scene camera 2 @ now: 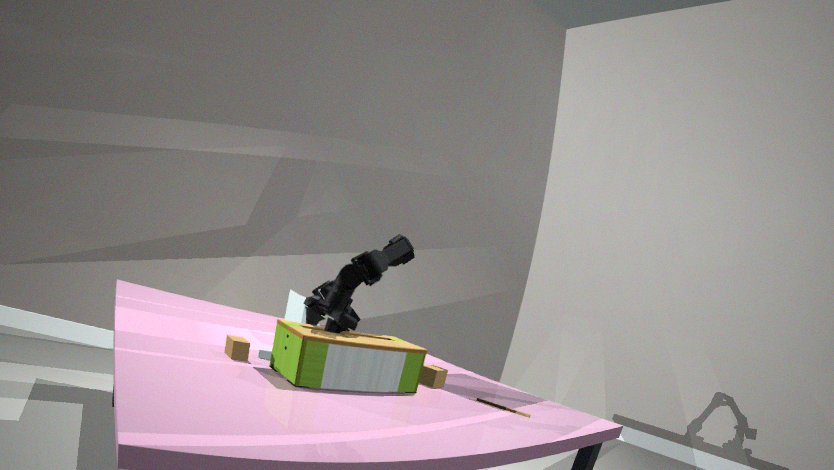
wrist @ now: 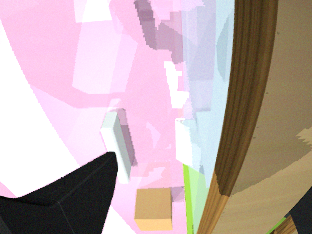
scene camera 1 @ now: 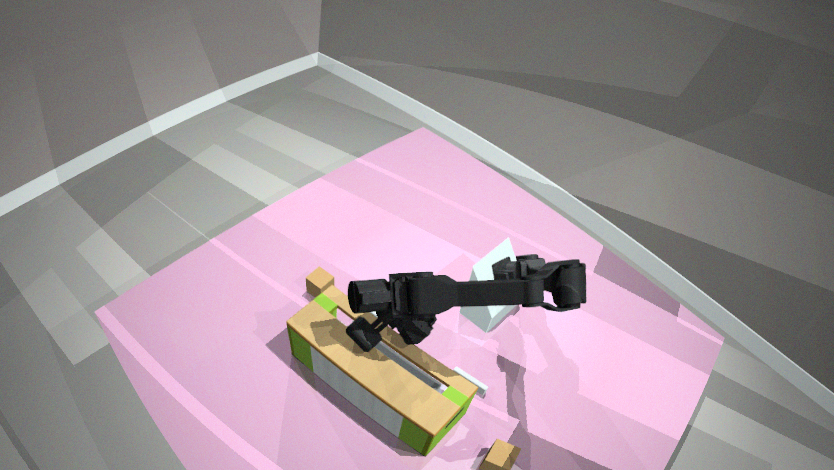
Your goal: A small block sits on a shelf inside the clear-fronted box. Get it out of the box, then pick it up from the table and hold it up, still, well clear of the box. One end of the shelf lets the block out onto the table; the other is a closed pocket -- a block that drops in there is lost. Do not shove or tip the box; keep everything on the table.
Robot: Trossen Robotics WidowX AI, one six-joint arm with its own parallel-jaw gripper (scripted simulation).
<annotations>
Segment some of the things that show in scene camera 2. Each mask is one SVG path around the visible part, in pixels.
The gripper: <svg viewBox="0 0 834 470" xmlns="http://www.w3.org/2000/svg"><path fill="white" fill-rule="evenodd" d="M304 300L303 304L306 305L306 324L317 326L320 320L326 319L321 315L325 316L327 314L335 318L334 320L329 317L327 318L324 331L331 333L349 332L348 328L355 331L358 322L361 320L350 306L353 301L351 299L352 294L334 284L327 286L326 289L329 292L324 300L320 299L318 301L312 297Z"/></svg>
A box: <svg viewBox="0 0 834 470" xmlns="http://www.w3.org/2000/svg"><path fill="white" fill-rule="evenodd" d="M257 352L258 358L271 360L270 367L287 378L287 381L296 387L417 393L428 350L410 344L395 336L353 331L331 333L324 331L325 327L277 319L272 350L259 348Z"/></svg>
</annotations>
